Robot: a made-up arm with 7 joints. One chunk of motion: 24 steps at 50 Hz.
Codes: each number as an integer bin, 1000 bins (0 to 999) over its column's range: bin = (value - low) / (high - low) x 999, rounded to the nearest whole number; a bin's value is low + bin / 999 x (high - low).
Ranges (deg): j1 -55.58..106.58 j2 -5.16..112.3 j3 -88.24..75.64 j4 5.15..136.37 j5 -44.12..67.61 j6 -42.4..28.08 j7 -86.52..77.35
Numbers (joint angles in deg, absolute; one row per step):
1: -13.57 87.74 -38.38 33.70 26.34 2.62 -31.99
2: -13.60 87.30 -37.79 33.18 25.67 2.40 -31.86
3: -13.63 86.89 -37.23 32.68 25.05 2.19 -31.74
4: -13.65 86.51 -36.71 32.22 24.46 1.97 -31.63
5: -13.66 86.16 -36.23 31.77 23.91 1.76 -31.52
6: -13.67 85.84 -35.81 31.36 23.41 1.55 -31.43
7: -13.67 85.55 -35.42 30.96 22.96 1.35 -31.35
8: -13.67 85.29 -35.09 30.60 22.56 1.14 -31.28
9: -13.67 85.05 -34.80 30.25 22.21 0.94 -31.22
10: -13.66 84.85 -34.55 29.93 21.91 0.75 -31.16
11: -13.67 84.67 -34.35 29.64 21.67 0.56 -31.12
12: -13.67 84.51 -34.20 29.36 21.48 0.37 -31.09
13: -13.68 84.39 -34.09 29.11 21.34 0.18 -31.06
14: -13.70 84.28 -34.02 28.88 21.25 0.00 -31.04
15: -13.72 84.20 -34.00 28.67 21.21 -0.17 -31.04
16: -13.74 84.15 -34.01 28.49 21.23 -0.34 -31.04
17: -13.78 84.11 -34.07 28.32 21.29 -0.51 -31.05
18: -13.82 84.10 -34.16 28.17 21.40 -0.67 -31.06
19: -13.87 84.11 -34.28 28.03 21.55 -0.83 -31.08
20: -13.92 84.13 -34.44 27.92 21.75 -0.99 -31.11
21: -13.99 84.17 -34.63 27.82 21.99 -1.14 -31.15
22: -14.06 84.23 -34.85 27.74 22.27 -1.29 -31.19
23: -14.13 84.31 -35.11 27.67 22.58 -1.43 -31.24
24: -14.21 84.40 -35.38 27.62 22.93 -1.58 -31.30
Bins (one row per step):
1: 259 790 304 217 630 638 332
2: 259 786 308 213 624 635 333
3: 258 783 311 210 618 632 334
4: 258 780 314 206 613 629 335
5: 258 777 317 203 608 626 335
6: 258 774 320 200 604 623 336
7: 258 771 322 196 600 620 336
8: 258 769 324 194 596 617 337
9: 258 767 326 191 593 614 337
10: 258 766 327 189 590 612 337
11: 258 764 329 186 588 609 338
12: 258 763 329 184 587 606 338
13: 258 762 330 182 585 604 338
14: 258 761 331 181 584 601 338
15: 258 760 331 179 584 599 338
16: 258 760 331 178 584 596 338
17: 258 759 330 176 585 594 338
18: 257 759 330 175 586 591 338
19: 257 759 329 174 587 589 338
20: 257 759 328 173 589 587 338
21: 256 760 327 173 591 585 338
22: 256 760 325 172 594 583 337
23: 255 761 324 171 596 581 337
24: 255 762 322 171 600 579 337

